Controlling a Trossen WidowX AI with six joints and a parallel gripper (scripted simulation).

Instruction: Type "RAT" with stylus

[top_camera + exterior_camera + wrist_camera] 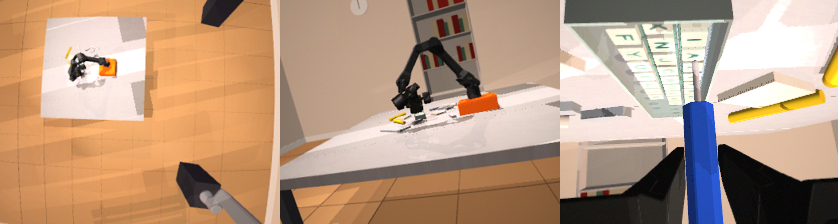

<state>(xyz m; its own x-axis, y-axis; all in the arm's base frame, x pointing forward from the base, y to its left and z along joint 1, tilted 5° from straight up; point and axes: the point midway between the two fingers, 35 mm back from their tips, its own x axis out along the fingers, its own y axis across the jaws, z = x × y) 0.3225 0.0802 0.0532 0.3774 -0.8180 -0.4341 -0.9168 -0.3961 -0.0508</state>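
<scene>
The blue stylus lies 10 mm below my gripper tip. From my gripper tip the other things lie so: R key: 40 mm to the right, 60 mm below; then white block: 130 mm ahead, 80 mm to the right, 70 mm below; then grey stylus tip: 50 mm below.
</scene>
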